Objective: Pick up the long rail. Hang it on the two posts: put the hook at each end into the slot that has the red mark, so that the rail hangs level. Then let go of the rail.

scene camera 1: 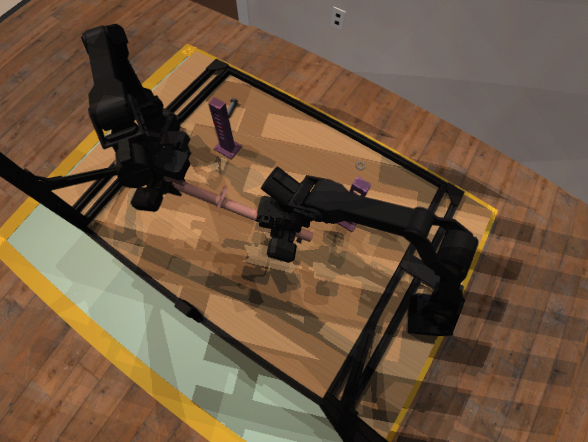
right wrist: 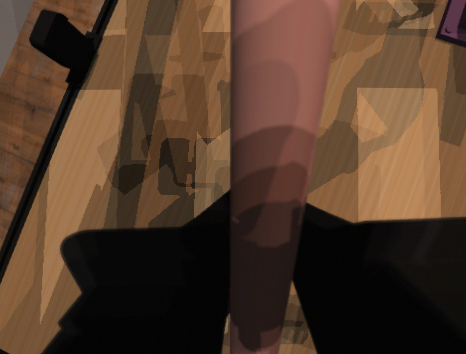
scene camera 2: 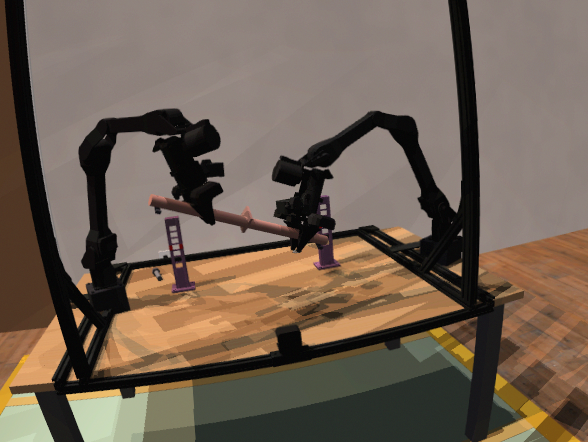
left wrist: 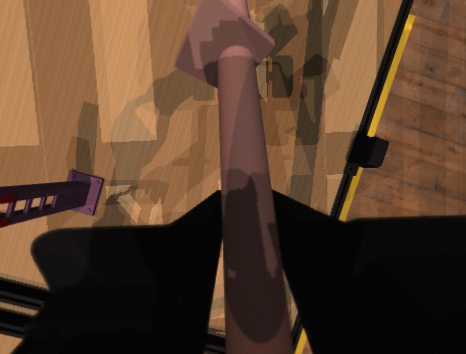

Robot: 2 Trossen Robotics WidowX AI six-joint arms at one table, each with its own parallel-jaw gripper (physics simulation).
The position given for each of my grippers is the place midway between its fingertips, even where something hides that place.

My left gripper (scene camera 1: 182,190) grips a long pink rail. My right gripper (scene camera 2: 295,251) grips the long pink rail. I also see a purple post (scene camera 2: 181,276).
My left gripper also shows in scene camera 2 (scene camera 2: 211,223) and in the left wrist view (left wrist: 243,196). My right gripper shows as well in scene camera 1 (scene camera 1: 273,229) and in the right wrist view (right wrist: 252,195).
